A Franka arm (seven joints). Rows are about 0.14 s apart.
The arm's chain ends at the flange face. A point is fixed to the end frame.
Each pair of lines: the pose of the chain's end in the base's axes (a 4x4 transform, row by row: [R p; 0 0 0 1], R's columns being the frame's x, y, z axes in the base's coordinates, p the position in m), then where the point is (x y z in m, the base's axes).
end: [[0.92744 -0.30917 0.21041 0.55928], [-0.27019 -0.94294 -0.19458 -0.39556], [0.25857 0.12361 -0.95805 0.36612], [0 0 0 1]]
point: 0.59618 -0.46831 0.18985
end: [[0.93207 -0.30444 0.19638 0.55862], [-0.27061 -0.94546 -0.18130 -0.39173], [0.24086 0.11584 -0.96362 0.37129], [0 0 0 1]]
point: 0.59305 -0.46204 0.19353
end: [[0.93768 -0.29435 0.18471 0.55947], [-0.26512 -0.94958 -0.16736 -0.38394], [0.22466 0.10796 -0.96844 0.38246], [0 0 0 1]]
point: 0.59208 -0.45169 0.20337
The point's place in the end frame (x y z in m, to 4 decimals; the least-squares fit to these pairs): 0.0083 0.0354 0.1908
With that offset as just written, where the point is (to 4 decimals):
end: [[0.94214 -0.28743 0.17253 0.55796], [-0.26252 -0.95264 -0.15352 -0.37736], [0.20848 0.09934 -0.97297 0.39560], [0 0 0 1]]
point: 0.5885 -0.4426 0.2152
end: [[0.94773 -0.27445 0.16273 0.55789], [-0.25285 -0.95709 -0.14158 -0.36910], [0.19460 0.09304 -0.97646 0.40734], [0 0 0 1]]
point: 0.5871 -0.4321 0.2259
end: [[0.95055 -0.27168 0.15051 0.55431], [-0.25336 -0.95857 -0.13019 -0.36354], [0.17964 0.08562 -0.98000 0.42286], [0 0 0 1]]
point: 0.5813 -0.4244 0.2404
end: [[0.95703 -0.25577 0.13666 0.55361], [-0.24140 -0.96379 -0.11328 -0.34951], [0.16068 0.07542 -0.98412 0.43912], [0 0 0 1]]
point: 0.5786 -0.4072 0.2554
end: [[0.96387 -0.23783 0.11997 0.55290], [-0.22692 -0.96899 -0.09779 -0.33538], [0.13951 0.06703 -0.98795 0.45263], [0 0 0 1]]
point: 0.5754 -0.3902 0.2677
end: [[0.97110 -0.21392 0.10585 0.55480], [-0.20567 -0.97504 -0.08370 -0.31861], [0.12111 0.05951 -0.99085 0.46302], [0 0 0 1]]
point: 0.5755 -0.3708 0.2771
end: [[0.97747 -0.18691 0.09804 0.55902], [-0.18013 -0.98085 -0.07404 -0.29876], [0.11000 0.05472 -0.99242 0.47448], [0 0 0 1]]
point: 0.5792 -0.3491 0.2880
